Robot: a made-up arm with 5 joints.
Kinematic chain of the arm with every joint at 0, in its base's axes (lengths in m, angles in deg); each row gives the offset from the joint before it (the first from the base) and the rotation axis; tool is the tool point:
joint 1: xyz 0 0 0.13 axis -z
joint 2: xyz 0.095 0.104 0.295 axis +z
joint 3: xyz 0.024 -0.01 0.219 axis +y
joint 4: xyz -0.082 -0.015 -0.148 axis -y
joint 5: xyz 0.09 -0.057 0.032 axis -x
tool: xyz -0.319 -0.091 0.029
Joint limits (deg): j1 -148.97..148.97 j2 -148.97..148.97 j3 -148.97..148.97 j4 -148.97..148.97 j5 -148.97..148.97
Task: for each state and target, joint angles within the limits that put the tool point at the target. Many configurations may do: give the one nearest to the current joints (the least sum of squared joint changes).
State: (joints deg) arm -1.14 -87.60 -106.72 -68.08 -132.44
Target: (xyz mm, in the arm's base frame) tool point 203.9 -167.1 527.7
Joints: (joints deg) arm -7.42 -66.05 -146.79 -36.23 -132.49
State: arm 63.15 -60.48 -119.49 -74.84 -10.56
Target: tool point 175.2 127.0 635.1
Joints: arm 67.04 -111.67 -106.37 -98.17 0.21
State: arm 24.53 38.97 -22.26 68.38 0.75
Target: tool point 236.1 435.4 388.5
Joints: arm -20.74 68.03 -56.64 104.42 -17.03
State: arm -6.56 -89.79 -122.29 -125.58 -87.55
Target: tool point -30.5 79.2 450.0
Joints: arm -9.17 -95.50 -112.17 -79.37 -90.66
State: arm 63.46 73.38 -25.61 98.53 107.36
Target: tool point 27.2 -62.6 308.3
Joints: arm 51.84 78.37 26.74 132.48 136.42
